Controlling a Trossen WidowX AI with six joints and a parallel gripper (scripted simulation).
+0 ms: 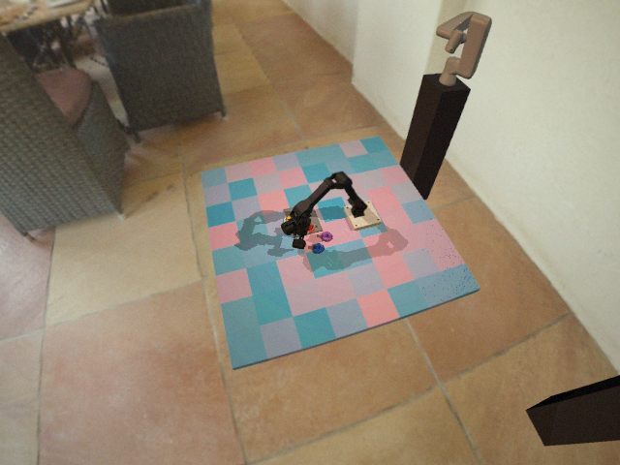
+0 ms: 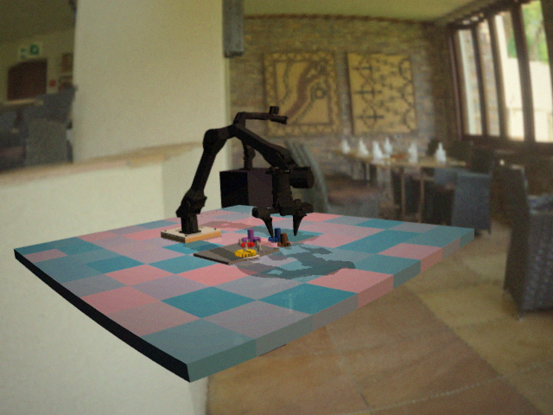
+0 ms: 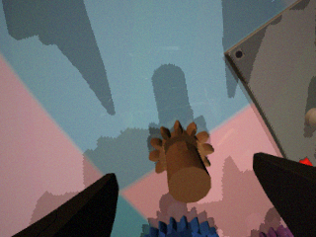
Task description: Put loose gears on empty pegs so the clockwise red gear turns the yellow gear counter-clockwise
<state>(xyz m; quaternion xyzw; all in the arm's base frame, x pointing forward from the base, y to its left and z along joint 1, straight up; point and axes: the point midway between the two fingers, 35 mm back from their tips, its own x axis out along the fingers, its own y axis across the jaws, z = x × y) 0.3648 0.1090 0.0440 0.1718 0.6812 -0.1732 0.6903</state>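
The red gear is 100 mm to the right of my gripper tip, 70 mm behind it and 10 mm below it. From my gripper tip the other things lie so: purple gear: 140 mm behind, 10 mm to the right, 10 mm below; then yellow gear: 180 mm to the right, 10 mm below, 10 mm ahead; then blue gear: 80 mm behind, 50 mm to the left, 10 mm below.
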